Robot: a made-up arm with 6 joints. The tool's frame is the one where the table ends. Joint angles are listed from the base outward.
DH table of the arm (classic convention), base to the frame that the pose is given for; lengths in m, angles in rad. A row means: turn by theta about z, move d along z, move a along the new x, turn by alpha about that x. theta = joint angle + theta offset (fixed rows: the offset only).
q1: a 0  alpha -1.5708  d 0.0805  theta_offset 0
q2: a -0.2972  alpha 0  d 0  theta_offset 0.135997
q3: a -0.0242  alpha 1.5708  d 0  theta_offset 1.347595
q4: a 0  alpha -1.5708  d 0.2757  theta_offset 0
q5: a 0  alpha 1.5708  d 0  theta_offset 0
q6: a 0  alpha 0  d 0.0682  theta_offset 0
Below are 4 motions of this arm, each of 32 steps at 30 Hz.
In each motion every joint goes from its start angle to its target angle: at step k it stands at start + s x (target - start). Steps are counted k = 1, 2, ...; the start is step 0. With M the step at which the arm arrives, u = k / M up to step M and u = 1 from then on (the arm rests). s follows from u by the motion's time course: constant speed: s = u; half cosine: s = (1 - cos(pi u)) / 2; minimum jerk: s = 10 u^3 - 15 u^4 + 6 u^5.
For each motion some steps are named. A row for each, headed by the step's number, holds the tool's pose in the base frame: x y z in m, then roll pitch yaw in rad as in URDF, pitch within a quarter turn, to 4 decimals.
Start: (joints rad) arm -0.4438 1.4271 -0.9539 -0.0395 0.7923 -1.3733
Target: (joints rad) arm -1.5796 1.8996 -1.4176 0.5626 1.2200 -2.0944
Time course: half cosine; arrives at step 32
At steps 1, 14, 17, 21, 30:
1: 0.2595 -0.1263 0.2333 -2.7508 0.0396 -2.1839
14: 0.2158 -0.2542 0.2249 -2.9158 0.1674 -2.4577
17: 0.1833 -0.2980 0.2205 -2.9534 0.2363 -2.5496
21: 0.1292 -0.3474 0.2141 -2.9770 0.3367 -2.6587
30: 0.0346 -0.3967 0.2039 -2.9547 0.4868 -2.7848

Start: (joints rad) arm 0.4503 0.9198 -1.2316 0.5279 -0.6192 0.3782
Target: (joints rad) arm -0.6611 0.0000 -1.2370 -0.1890 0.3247 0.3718
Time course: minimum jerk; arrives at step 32
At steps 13, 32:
13: 0.0152 -0.0047 0.5377 0.4336 0.3936 0.8029
32: -0.1715 0.1282 0.4515 0.1787 0.5429 -0.4362

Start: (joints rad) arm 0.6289 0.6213 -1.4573 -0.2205 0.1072 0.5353
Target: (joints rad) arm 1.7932 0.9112 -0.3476 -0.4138 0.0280 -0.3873
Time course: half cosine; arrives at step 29
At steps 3, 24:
3: -0.0074 -0.0078 0.5634 0.2971 0.7402 1.0524
24: -0.0232 0.1725 0.2289 -2.1466 0.7563 -0.2943

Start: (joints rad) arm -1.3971 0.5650 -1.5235 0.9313 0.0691 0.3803
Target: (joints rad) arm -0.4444 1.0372 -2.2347 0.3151 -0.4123 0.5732
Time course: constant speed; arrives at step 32
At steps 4, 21, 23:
4: -0.0206 0.0700 0.5991 0.4789 0.1537 0.0200
21: -0.0566 0.0434 0.6651 0.1954 -0.0234 0.2369
23: -0.0590 0.0394 0.6712 0.1604 -0.0480 0.2683

